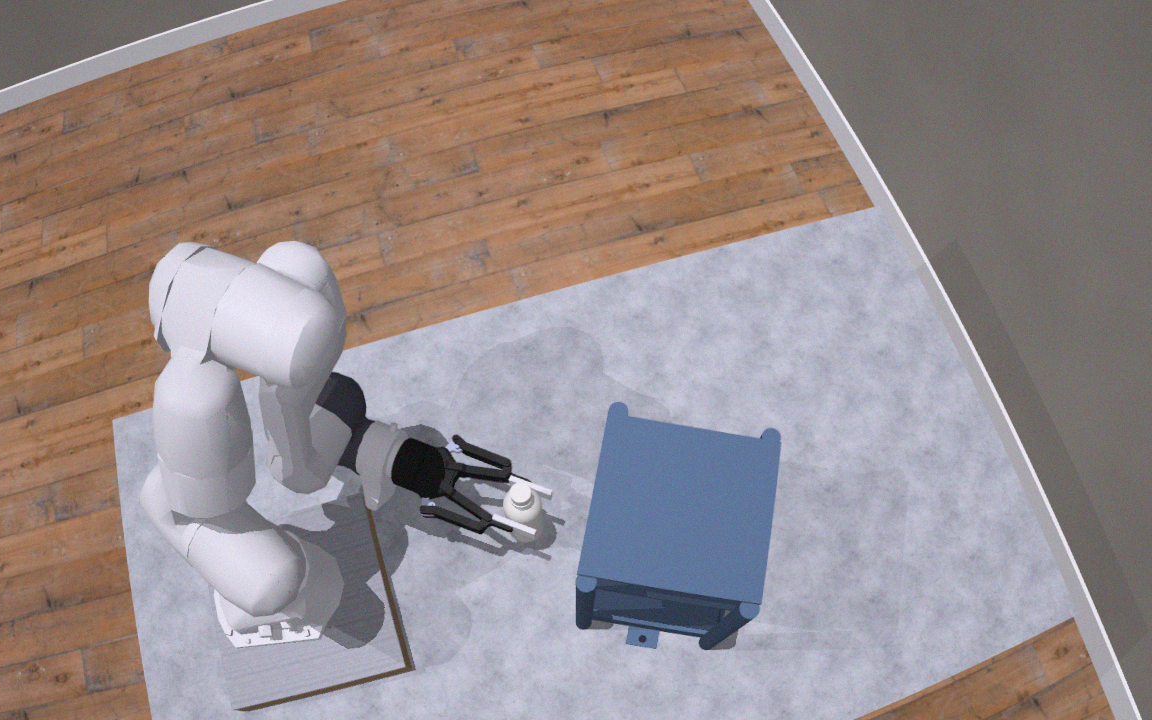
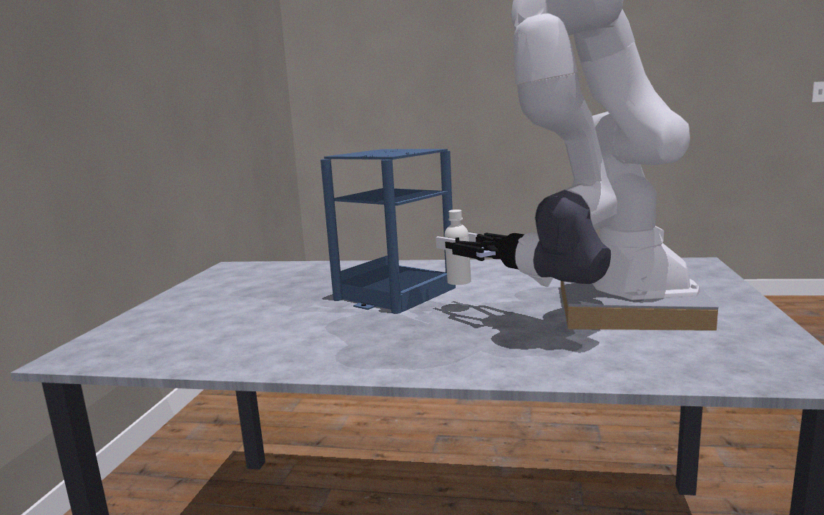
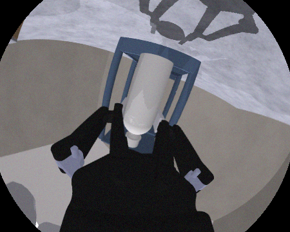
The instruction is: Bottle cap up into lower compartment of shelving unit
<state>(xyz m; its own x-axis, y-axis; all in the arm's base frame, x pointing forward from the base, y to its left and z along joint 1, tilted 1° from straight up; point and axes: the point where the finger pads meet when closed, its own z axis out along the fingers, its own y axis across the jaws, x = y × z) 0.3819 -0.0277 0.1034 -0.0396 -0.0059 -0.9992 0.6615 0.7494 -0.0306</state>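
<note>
My hand is 170 mm short of the blue shelving unit, 120 mm to the left of it and 20 mm below it. Also, from my hand: white bottle 10 mm above.
</note>
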